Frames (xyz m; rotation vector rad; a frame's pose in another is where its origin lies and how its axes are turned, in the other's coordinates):
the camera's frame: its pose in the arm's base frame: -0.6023 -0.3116 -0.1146 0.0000 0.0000 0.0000
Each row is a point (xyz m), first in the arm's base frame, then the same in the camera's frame.
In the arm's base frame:
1: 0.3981 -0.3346 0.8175
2: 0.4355 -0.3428 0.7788
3: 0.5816 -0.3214 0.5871
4: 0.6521 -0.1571 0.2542
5: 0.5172 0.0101 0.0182
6: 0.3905 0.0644 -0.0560
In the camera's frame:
1: 1.0004 -0.0230 0.9321
2: 1.0378 -0.0312 0.8934
3: 1.1839 -0.0098 0.7017
4: 1.2544 0.1545 0.3688
5: 1.1195 0.3217 0.1328
6: 0.9928 0.3760 0.0586

